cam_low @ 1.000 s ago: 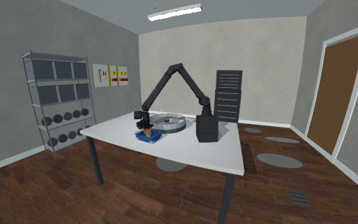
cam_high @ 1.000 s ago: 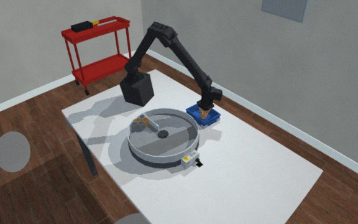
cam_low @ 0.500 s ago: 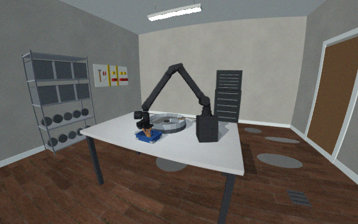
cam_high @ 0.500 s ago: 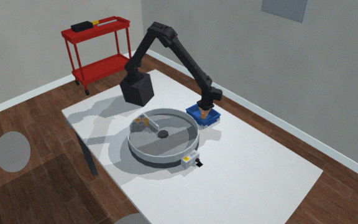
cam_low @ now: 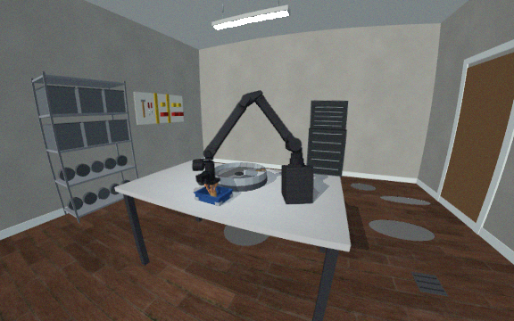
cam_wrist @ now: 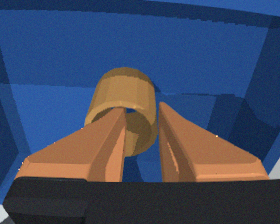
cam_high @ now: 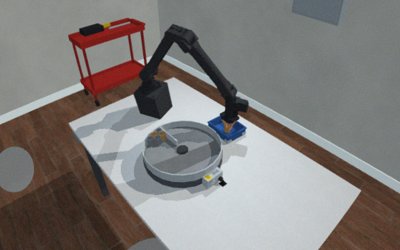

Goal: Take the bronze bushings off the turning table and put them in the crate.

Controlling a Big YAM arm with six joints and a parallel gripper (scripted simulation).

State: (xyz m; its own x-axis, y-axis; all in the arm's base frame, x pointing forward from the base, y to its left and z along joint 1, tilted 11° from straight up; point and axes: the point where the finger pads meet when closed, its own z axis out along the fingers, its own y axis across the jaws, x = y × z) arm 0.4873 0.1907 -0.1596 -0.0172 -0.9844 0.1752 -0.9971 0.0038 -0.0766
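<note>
My hand is 2 cm past the crate and 1 cm above it. Also, from my hand: grey turning table 3 cm behind, 34 cm to the right, 2 cm above.
</note>
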